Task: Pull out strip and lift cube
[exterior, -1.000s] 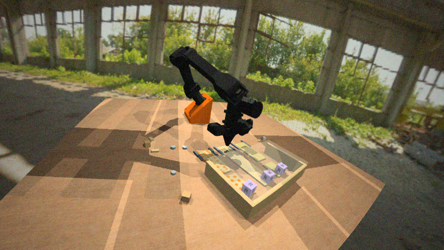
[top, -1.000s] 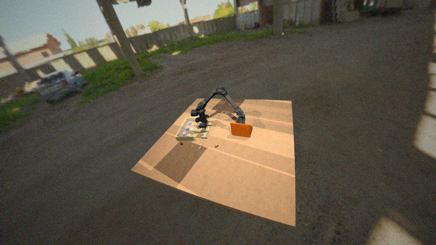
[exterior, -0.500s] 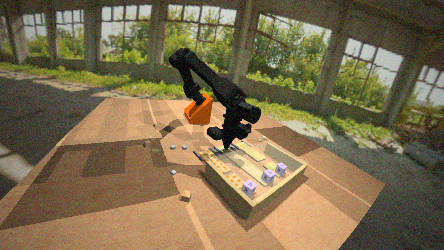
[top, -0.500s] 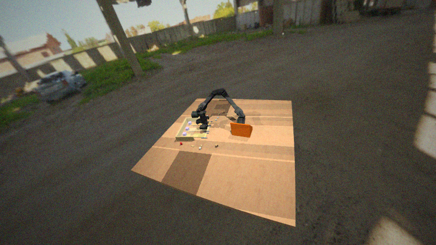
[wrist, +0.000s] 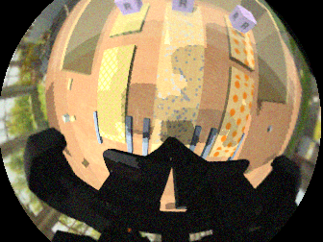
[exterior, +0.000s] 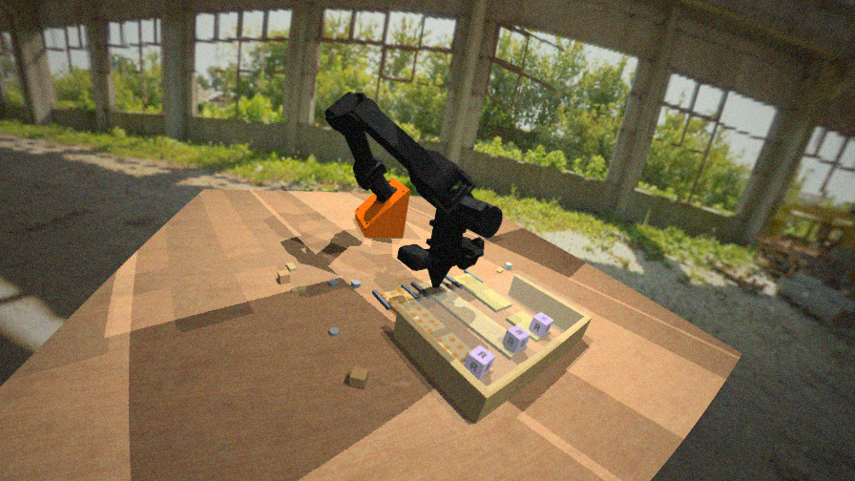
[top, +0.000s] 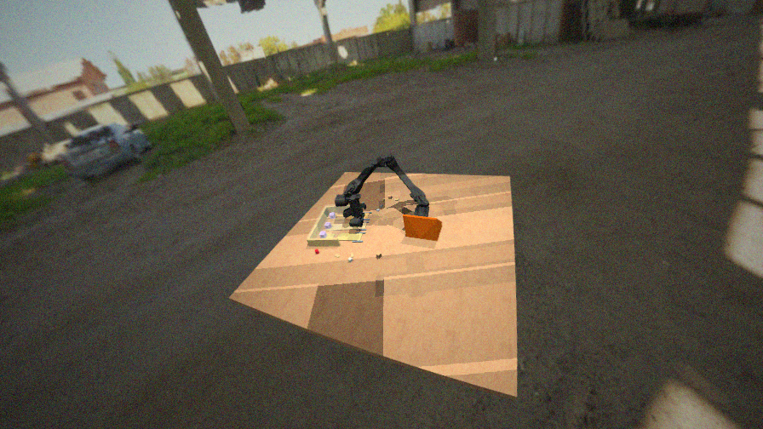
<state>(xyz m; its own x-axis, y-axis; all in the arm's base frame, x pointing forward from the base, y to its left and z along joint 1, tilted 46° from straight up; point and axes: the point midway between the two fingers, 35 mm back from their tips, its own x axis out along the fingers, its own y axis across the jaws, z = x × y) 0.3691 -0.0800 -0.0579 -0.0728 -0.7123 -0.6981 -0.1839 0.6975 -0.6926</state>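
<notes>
Right now the strip is 10 cm ahead of my gripper tip and 2 cm to the left of it.
</notes>
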